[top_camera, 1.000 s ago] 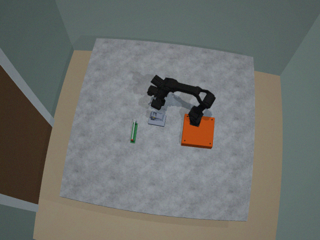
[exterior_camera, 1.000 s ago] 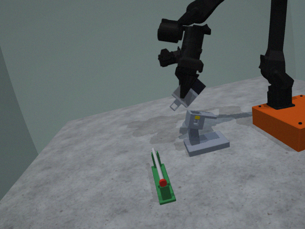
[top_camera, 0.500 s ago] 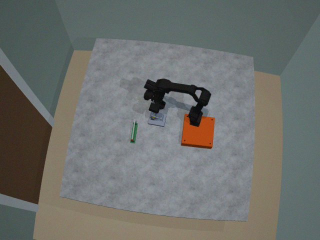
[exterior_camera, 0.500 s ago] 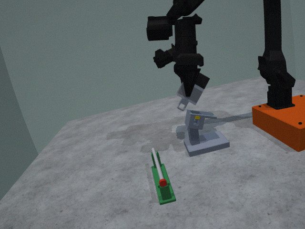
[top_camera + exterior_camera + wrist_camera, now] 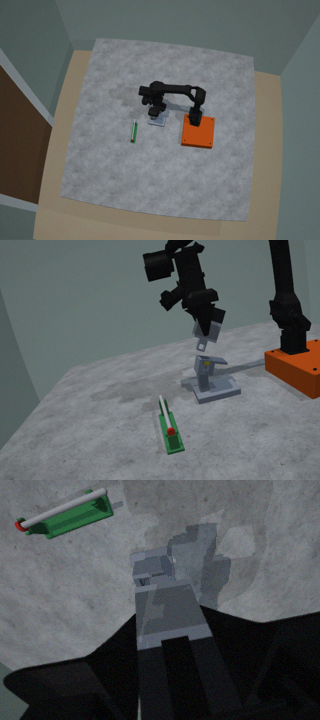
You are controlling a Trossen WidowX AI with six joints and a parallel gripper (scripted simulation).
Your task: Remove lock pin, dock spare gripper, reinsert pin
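The grey mount is 2 cm to the left of my gripper tip and 10 cm below it. The rest, counted from my gripper tip: spare gripper (1 cm behind, 1 cm above); green cradle (12 cm ahead, 15 cm to the left, 13 cm below).
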